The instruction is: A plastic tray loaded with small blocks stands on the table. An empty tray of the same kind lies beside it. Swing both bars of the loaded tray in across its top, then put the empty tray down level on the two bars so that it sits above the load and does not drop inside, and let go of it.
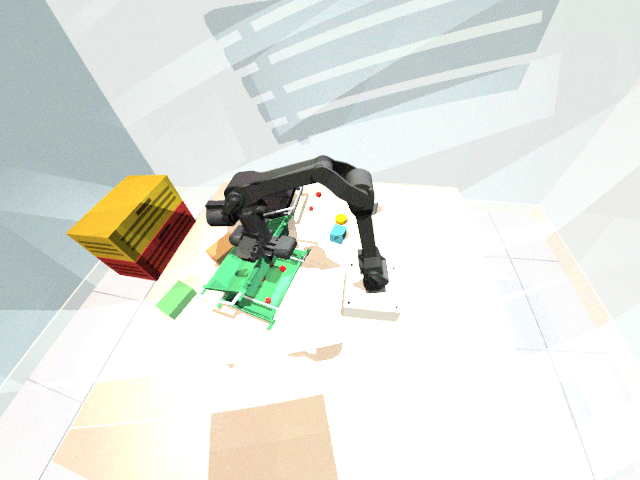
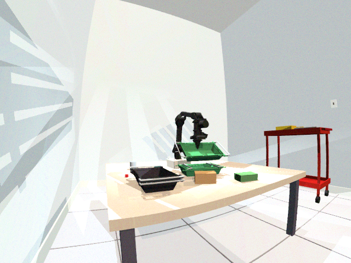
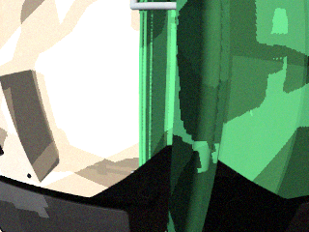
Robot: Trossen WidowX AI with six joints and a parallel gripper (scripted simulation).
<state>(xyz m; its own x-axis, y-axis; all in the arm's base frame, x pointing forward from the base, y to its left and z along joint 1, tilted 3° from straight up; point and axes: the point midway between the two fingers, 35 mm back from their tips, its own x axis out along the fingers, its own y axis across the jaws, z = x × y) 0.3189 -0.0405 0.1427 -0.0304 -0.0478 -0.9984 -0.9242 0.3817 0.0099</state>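
My gripper tip is 8 cm short of the green tray, 3 cm to the left of it and 1 cm above it. Also, from my gripper tip: tan box 24 cm ahead, 17 cm to the right, 15 cm below; green box 39 cm ahead, 16 cm below, 4 cm to the left; cyan block 22 cm to the right, 22 cm behind, 16 cm below.
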